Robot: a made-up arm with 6 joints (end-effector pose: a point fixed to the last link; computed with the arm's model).
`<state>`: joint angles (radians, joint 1 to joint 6).
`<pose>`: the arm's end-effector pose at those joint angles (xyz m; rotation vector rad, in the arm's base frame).
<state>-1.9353 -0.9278 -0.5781 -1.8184 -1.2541 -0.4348</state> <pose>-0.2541 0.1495 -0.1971 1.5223 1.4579 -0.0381</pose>
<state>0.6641 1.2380 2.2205 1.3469 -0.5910 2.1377</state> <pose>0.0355 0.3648 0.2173 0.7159 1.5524 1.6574</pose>
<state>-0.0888 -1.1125 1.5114 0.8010 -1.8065 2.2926</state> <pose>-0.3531 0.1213 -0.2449 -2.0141 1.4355 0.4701</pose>
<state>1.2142 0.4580 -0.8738 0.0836 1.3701 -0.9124</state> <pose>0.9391 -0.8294 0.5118 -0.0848 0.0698 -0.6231</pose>
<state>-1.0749 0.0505 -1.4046 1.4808 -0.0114 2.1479</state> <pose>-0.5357 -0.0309 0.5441 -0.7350 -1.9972 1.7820</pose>
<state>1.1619 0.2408 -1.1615 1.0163 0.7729 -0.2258</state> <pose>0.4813 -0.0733 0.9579 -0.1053 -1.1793 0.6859</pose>
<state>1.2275 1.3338 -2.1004 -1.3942 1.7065 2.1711</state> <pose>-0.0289 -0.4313 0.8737 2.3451 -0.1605 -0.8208</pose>
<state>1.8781 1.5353 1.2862 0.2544 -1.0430 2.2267</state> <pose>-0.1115 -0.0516 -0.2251 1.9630 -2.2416 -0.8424</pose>
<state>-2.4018 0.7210 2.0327 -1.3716 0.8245 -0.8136</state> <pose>0.3518 -0.9655 -0.0093 1.8410 -0.7118 -0.7553</pose>
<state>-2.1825 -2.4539 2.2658 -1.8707 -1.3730 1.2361</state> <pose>0.1788 0.4391 0.4274 -2.4360 -0.5812 -0.4953</pose>
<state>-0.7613 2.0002 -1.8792 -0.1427 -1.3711 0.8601</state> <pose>-0.2089 0.3862 0.3782 0.4654 1.0225 -1.2603</pose>
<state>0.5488 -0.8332 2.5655 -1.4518 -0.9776 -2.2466</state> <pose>-0.5777 -0.3999 0.5002 0.2598 0.7571 -1.8953</pose>
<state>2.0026 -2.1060 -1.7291 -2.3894 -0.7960 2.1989</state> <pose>-0.3941 0.0759 0.7137 -1.0192 1.0974 -2.3581</pose>
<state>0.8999 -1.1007 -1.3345 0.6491 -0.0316 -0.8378</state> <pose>0.0795 0.6976 0.5126 -0.9982 -1.1856 1.5408</pose>
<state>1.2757 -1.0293 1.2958 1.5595 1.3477 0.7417</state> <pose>0.1512 -0.1069 -0.5541 0.7629 0.5594 -0.5574</pose>
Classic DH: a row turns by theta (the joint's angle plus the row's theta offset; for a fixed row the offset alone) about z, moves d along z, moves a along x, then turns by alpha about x. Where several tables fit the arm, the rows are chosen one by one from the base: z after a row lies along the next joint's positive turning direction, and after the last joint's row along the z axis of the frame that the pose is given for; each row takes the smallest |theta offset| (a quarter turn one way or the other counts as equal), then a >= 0, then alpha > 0; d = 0 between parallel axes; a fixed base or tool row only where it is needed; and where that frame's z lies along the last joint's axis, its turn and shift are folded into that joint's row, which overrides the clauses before.
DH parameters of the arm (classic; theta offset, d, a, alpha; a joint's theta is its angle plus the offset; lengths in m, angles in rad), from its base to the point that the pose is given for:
joint 1: -0.3238 0 -0.1219 3.1416
joint 2: 1.247 -0.2683 0.1128 1.5708
joint 3: 1.5708 -0.0097 0.3861 1.5708
joint 4: 1.5708 0.4254 0.0334 1.5708
joint 5: 0 0.1393 0.2355 -1.5708
joint 6: 0 -0.0847 0.3203 -1.5708
tool (fixed): 0 0.0948 0 0

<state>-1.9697 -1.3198 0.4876 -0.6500 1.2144 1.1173</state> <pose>-0.0219 -0.4994 -0.3666 -0.5636 -0.0377 -1.4604</pose>
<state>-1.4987 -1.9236 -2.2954 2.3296 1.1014 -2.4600</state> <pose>0.1456 0.3529 0.5935 -1.5856 0.5298 0.5635</pose>
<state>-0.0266 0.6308 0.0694 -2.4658 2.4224 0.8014</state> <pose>-0.4260 -0.7672 -0.1631 -2.1287 1.4582 -0.0612</pose>
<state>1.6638 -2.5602 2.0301 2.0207 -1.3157 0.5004</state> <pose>0.2014 -0.0954 0.4766 1.9889 1.1366 1.8504</pose>
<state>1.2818 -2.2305 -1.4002 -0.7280 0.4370 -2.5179</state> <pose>-0.2101 0.8277 0.4971 -1.5039 0.0845 0.4527</pose>
